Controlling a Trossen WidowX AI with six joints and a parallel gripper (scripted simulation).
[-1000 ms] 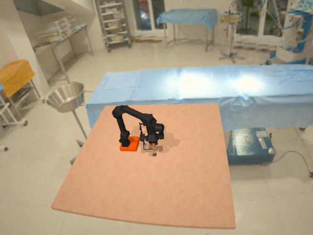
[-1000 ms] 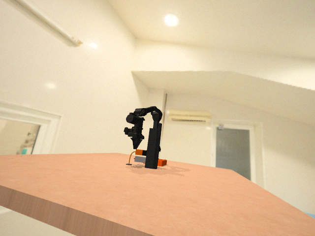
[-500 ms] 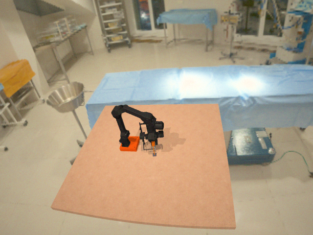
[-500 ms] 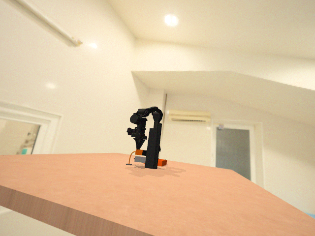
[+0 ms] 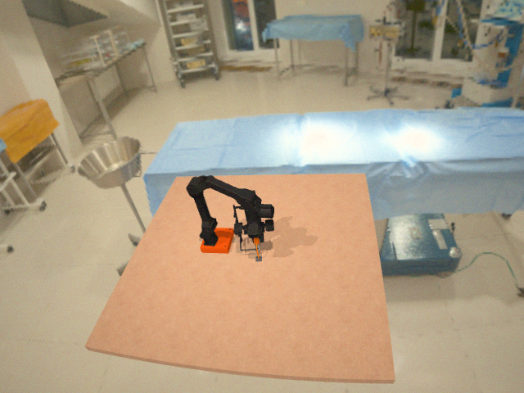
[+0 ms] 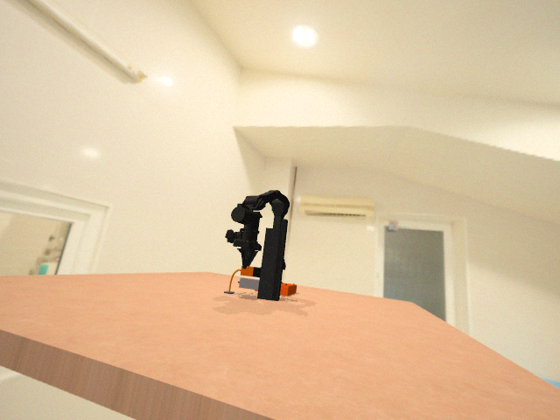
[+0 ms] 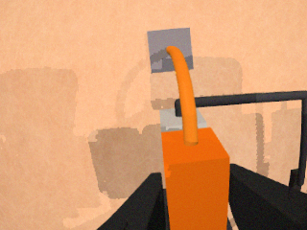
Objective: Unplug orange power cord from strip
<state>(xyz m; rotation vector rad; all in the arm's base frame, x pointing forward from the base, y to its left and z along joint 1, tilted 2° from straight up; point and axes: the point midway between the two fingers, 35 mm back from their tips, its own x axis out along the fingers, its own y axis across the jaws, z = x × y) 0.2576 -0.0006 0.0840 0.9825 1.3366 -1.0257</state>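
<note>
Now: gripper tip 10 mm past the orange plug and 30 mm to the right of it.
</note>
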